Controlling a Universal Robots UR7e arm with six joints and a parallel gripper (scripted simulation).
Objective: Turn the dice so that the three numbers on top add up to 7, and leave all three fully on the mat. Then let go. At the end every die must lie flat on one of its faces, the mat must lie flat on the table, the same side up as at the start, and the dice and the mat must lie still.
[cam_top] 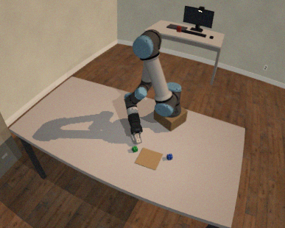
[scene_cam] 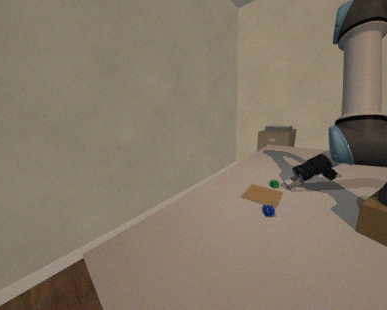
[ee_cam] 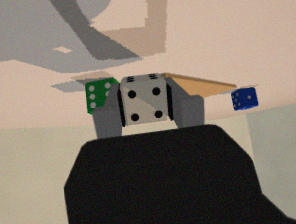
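Now: hand right at the white die. Round my hand: blue die (230 mm to the left, 50 mm ahead, 20 mm below); green die (70 mm ahead, 20 mm below); tan mat (110 mm to the left, 100 mm ahead, 30 mm below).
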